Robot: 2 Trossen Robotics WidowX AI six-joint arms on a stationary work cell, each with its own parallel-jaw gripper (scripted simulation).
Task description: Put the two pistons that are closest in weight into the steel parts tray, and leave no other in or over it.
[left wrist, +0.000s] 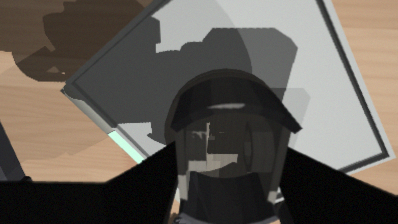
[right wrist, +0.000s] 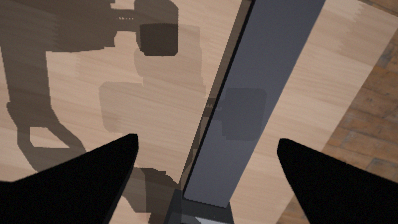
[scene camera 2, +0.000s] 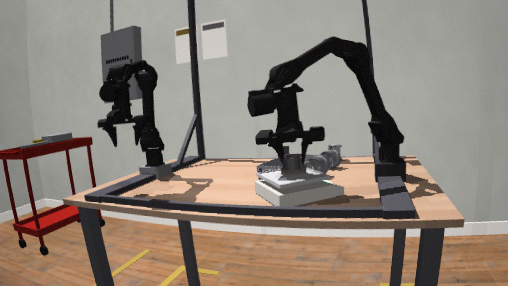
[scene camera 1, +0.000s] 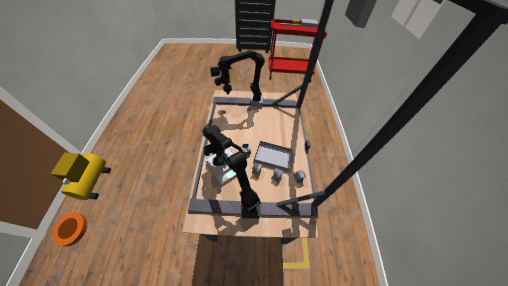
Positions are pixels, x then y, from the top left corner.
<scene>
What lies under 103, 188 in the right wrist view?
My right gripper.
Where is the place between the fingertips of my left gripper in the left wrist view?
At 226, 149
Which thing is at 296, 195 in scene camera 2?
A white scale.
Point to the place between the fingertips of my right gripper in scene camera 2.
126, 146
</scene>
